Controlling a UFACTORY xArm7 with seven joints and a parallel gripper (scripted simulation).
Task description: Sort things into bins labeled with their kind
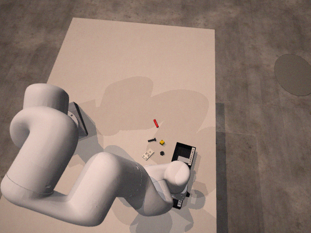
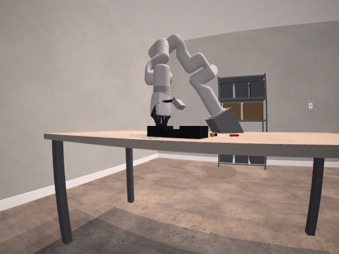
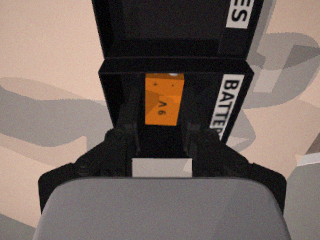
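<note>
Right now my hand is 10 mm to the right of the orange battery and 20 mm above it. Also, from my hand: yellow die (50 mm behind, 220 mm to the left, 30 mm below); then white domino (110 mm behind, 160 mm to the left, 40 mm below); then black nut (50 mm behind, 170 mm to the left, 40 mm below).
</note>
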